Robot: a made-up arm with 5 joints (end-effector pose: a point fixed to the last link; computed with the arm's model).
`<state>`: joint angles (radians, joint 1 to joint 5).
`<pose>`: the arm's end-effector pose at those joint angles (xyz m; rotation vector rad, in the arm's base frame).
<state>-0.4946 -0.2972 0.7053 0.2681 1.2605</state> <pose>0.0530 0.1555 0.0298 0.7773 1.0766 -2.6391</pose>
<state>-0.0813 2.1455 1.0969 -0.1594 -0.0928</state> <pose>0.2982 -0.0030 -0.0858 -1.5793 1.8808 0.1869</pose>
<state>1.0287 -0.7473 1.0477 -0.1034 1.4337</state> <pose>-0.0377 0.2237 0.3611 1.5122 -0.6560 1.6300</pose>
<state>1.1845 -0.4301 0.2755 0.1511 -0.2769</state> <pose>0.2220 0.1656 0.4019 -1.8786 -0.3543 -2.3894</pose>
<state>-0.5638 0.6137 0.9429 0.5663 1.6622</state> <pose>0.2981 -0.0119 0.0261 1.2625 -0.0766 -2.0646</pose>
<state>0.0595 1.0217 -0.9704 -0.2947 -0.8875</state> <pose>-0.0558 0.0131 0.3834 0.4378 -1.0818 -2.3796</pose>
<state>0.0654 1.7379 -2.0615 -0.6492 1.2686</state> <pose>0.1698 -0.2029 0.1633 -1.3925 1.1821 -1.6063</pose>
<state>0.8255 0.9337 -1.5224 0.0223 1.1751</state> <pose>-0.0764 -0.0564 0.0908 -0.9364 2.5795 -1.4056</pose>
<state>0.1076 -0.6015 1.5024 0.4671 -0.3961</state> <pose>-0.0614 0.4356 0.2742 -0.0322 -1.9006 -2.1866</pose>
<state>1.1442 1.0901 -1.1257 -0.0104 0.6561</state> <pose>-0.0106 -0.1341 0.1936 -1.1555 1.5287 -2.2155</pose>
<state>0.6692 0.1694 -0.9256 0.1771 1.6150</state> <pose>-0.1139 0.1715 0.1497 0.2818 -2.6086 0.9602</pose>
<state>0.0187 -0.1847 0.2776 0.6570 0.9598</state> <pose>-0.0088 0.1126 0.0849 0.6724 1.1104 -2.6135</pose>
